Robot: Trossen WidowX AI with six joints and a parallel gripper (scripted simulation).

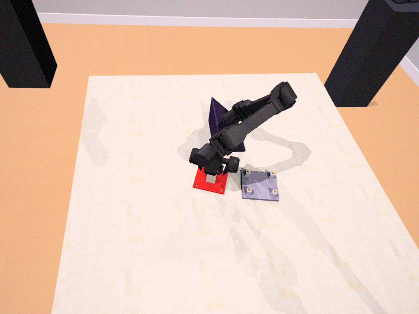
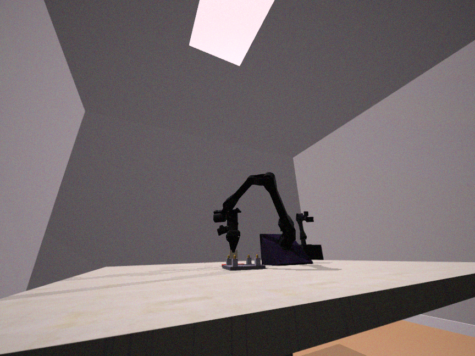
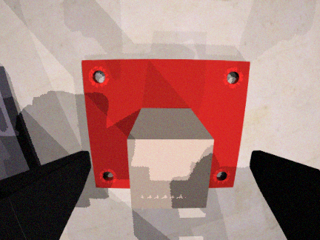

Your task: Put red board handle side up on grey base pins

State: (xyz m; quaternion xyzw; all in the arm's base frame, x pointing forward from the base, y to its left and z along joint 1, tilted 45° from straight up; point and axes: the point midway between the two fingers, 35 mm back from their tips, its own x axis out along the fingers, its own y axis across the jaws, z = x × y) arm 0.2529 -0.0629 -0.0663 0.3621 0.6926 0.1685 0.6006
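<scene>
My gripper tip is now 40 mm above the red board. The rest, counted from my gripper tip: grey base 40 mm ahead, 200 mm to the left, 50 mm below.
</scene>
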